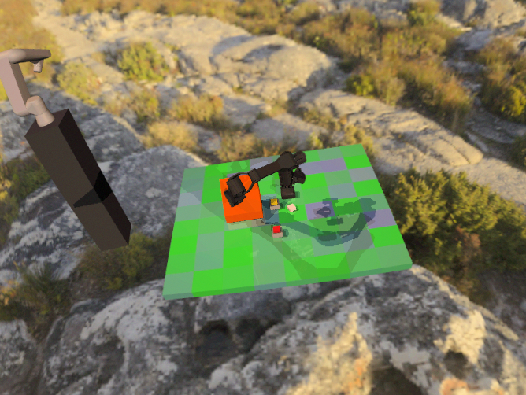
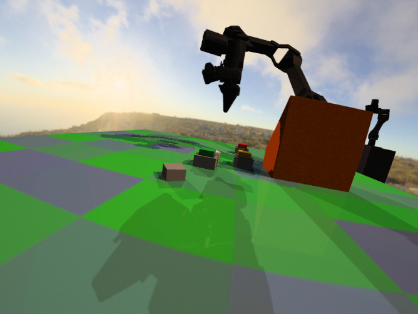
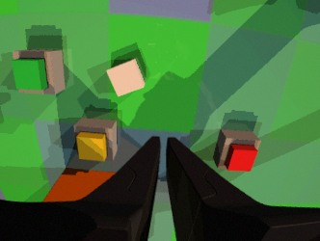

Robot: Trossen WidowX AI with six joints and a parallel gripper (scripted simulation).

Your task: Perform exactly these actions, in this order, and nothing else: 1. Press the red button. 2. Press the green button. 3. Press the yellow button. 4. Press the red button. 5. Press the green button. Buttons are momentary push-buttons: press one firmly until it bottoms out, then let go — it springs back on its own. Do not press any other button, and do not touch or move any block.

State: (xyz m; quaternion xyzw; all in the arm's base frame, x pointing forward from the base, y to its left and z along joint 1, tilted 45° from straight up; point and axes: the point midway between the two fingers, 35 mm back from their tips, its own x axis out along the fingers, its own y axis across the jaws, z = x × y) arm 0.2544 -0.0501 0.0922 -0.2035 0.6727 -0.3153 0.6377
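Right now my gripper tip is 30 mm short of the green button, 140 mm to the right of it and 100 mm above it. The rest, counted from my gripper tip: red button (90 mm behind, 100 mm to the right, 100 mm below); yellow button (60 mm behind, 90 mm to the left, 100 mm below).
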